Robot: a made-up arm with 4 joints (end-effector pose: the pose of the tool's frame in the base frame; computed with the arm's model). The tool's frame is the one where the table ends. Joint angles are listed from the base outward.
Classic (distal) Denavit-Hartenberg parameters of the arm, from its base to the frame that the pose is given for. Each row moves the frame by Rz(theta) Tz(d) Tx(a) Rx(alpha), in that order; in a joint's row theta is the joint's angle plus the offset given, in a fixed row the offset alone. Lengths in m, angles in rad.
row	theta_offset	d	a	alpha
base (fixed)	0	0.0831	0	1.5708
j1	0	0.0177	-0.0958	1.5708
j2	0	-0.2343	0.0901	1.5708
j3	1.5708	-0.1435	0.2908	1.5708
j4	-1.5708	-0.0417	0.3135	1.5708
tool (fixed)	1.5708	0.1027	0	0
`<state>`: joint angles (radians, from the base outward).
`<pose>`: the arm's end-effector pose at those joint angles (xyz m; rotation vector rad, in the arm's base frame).
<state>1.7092 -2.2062 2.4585 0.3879</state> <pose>-0.5451 0.2016 0.3400 -1.6070 0.1824 -1.0876</pose>
Working (the frame after each row of the table, in the pose's form):
after base (fixed): 0.0000 0.0000 0.0831 1.5708 0.0000 0.0000
after j1: 0.0132 -0.0177 -0.0118 -2.0625 0.0000 -2.3697
after j2: -0.2115 0.0548 -0.0971 1.8501 1.7676 -0.4694
after j3: -0.4658 -0.0077 0.0941 -0.6785 1.1680 -2.4293
after j4: -0.6187 0.1303 0.3341 -1.6157 -1.2863 -2.1763

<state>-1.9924 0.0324 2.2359 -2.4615</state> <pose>0.3869 0.1477 0.0314 -1.3861 -0.8539 -2.2766</pose>
Working (the frame after each row of the table, in the pose's form):
after base (fixed): 0.0000 0.0000 0.0831 1.5708 0.0000 0.0000
after j1: 0.0392 -0.0177 0.1705 -1.7074 0.0000 2.6371
after j2: 0.2161 -0.0206 -0.0075 -1.0083 1.5352 1.5034
after j3: 0.4754 -0.1566 0.1319 -0.0258 -0.4840 0.0201
after j4: 0.3171 0.0811 -0.0038 0.3282 1.3812 1.7025

